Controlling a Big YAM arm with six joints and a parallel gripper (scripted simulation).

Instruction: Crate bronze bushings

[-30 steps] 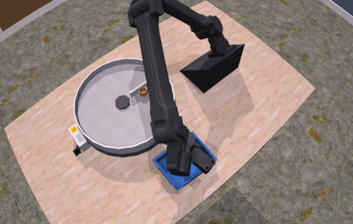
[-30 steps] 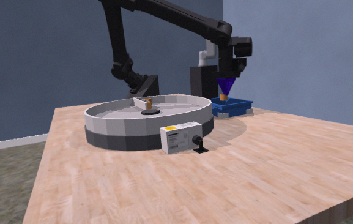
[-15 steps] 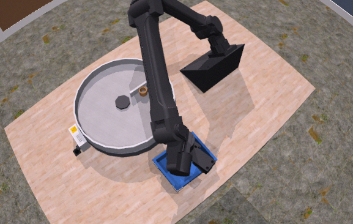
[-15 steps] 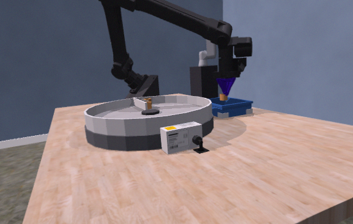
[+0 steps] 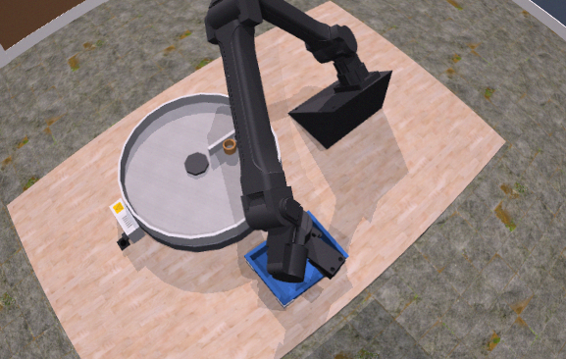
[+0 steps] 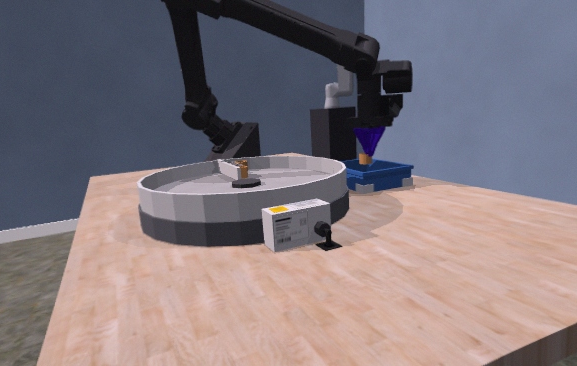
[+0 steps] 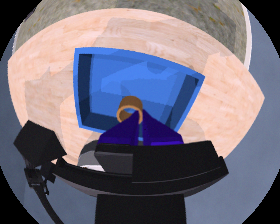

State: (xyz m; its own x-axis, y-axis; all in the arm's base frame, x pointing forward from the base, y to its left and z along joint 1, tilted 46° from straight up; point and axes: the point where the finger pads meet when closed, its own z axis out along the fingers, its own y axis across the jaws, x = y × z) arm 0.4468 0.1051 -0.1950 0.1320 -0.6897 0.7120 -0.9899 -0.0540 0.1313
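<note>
The blue crate lies 10 mm behind my hand and 60 mm below it. Round my hand: grey turning table: 350 mm to the right, 30 mm below.
</note>
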